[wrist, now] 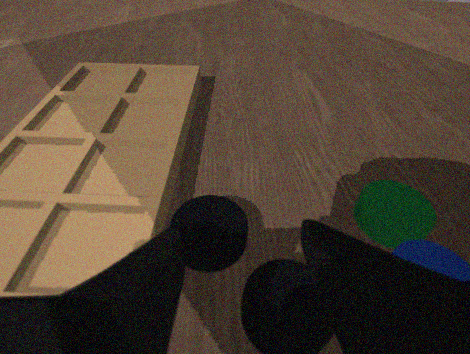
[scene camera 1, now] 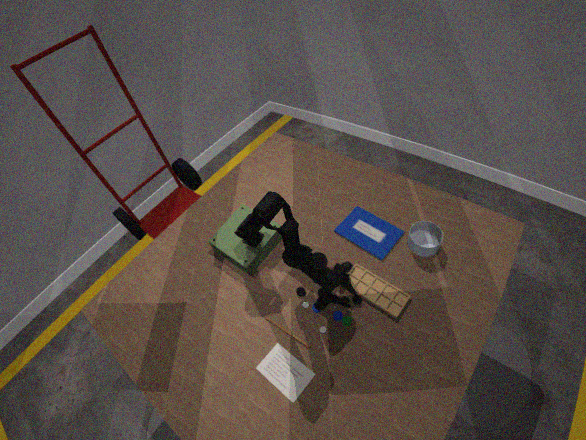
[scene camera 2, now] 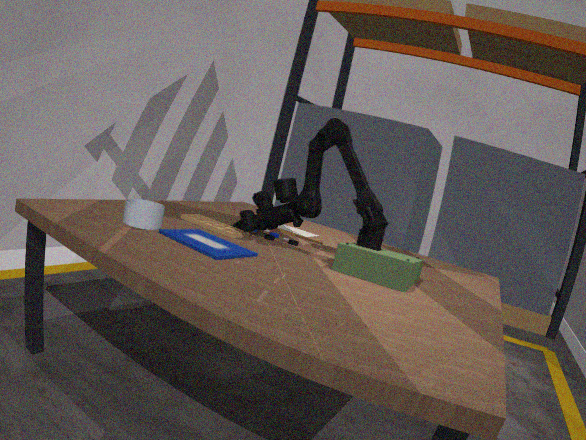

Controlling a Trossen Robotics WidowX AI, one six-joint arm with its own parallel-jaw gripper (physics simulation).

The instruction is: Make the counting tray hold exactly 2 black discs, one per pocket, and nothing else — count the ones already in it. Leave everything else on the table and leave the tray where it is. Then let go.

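The tan counting tray (scene camera 1: 384,289) (scene camera 2: 212,224) (wrist: 176,145) lies flat; no disc shows in its visible pockets, and its near part is partly hidden in the wrist view. My gripper (scene camera 1: 340,298) (scene camera 2: 241,226) (wrist: 244,232) is half open and low beside the tray's long side. One black disc (wrist: 212,234) lies between the fingers, beside the left fingertip, not gripped. A second black disc (wrist: 280,305) is nearer the camera, by the right finger, which overlaps it in view. Another black disc (scene camera 1: 301,291) (scene camera 2: 293,242) lies closer to the arm's base.
A green disc (scene camera 1: 347,321) (wrist: 395,213) and a blue disc (scene camera 1: 338,315) (wrist: 435,259) lie beyond the right finger. White discs (scene camera 1: 305,304) (scene camera 1: 322,329), a thin stick (scene camera 1: 287,331), a paper (scene camera 1: 285,372), a blue booklet (scene camera 1: 369,245) (scene camera 2: 175,234) and a round container (scene camera 1: 425,239) (scene camera 2: 144,214) are around.
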